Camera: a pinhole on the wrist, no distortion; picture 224 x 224 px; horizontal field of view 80.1 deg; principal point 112.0 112.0 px. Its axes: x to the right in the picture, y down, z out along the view. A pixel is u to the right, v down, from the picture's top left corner.
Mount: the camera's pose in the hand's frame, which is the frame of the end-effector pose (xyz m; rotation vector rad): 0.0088 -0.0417 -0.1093 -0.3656 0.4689 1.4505
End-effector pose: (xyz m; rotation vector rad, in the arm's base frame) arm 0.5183 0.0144 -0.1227 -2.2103 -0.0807 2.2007
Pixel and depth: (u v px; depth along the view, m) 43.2 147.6 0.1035
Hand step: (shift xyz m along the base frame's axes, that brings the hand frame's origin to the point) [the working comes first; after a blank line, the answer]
In the camera's frame: -0.0534 0.0277 0.1035

-0.0088 0.0313 0.0147
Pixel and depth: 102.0 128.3 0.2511
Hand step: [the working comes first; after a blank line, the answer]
In the camera's frame: -0.0188 0.0307 0.2511

-0.1152 -0.0753 -0.0026
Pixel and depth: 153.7 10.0 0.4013
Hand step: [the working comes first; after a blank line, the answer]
In the camera's frame: 0.1256 -0.3072 0.4013

-0.1502 -0.2263 -0.3681
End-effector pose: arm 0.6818 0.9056 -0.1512 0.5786 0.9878 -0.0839
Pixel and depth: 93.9 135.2 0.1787
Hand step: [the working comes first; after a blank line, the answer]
In the camera's frame: -0.0243 0.0311 0.1787

0.0493 -0.0036 0.0440
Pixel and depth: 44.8 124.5 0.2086
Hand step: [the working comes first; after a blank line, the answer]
In the camera's frame: -0.1052 0.0196 0.2086

0.0877 -0.0817 0.0407
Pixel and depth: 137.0 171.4 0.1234
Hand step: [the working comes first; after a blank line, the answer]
In the camera's frame: 0.0232 0.0550 0.1234

-0.0144 0.0390 0.0416
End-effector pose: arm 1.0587 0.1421 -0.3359 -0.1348 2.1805 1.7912
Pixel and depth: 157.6 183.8 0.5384
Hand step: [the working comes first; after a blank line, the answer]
In the camera's frame: 0.1843 0.2901 0.5384

0.1485 0.3213 0.4139
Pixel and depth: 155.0 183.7 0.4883
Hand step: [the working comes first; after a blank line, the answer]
In the camera's frame: 0.1576 0.2628 0.4883

0.1364 0.2838 0.3647
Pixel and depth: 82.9 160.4 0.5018
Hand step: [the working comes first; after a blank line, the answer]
In the camera's frame: -0.1096 0.1823 0.5018

0.1622 0.3846 0.1055
